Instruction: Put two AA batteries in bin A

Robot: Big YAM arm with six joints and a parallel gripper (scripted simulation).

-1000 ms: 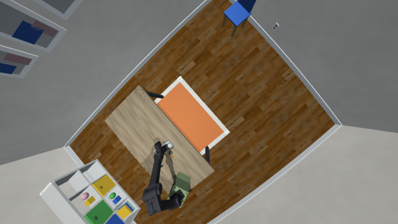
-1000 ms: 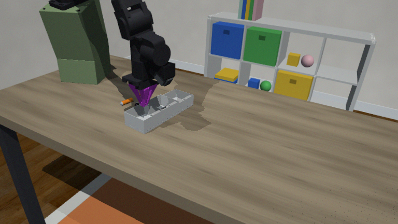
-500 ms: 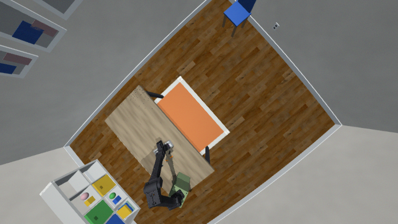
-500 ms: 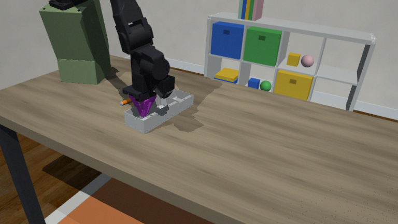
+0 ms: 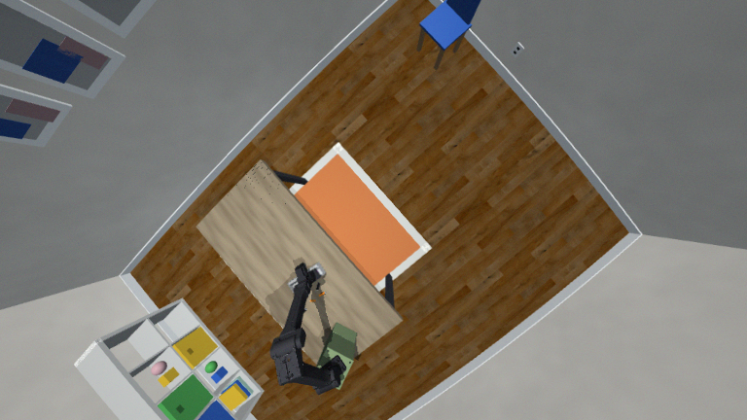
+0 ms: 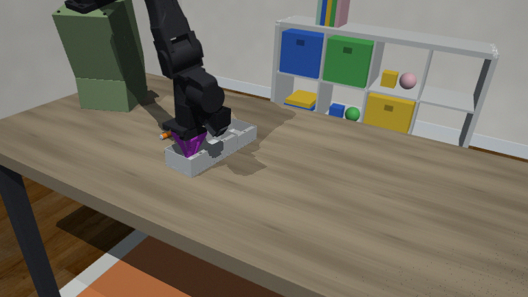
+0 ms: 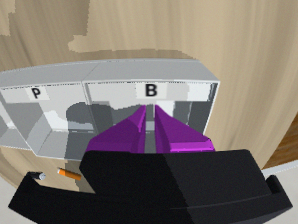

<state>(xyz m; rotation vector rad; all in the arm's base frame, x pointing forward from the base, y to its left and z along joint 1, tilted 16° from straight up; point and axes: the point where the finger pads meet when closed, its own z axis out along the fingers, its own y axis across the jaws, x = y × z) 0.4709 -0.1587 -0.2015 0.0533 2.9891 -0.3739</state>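
Right now my hand is 8 cm to the right of the grey three-compartment bin and 1 cm short of it. Also, from my hand: orange AA battery (14 cm behind, 7 cm to the left, 2 cm below); then yellow cube (14 cm to the left, 7 cm behind, 2 cm below); then orange battery (16 cm to the left, 14 cm behind, 2 cm below).
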